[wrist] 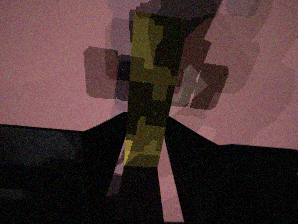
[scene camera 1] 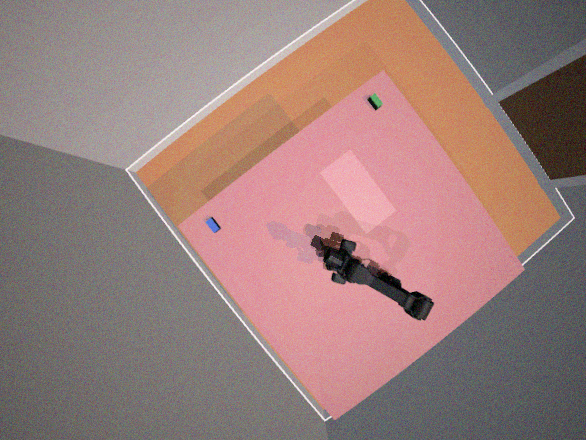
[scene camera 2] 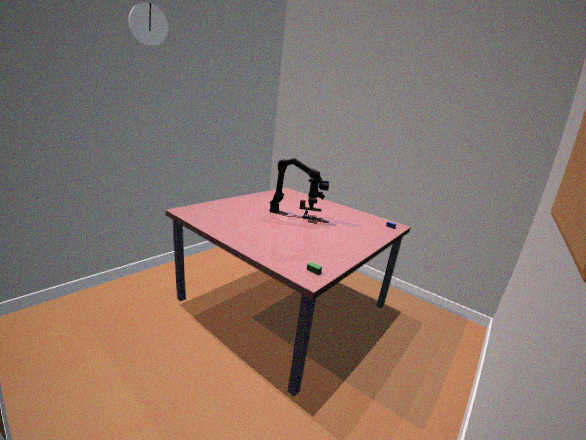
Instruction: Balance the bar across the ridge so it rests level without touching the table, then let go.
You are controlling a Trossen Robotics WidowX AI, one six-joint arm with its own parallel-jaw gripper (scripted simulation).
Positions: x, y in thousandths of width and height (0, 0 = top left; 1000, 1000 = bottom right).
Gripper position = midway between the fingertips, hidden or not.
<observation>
My gripper (wrist: 492, 529) carries a yellow bar.
</observation>
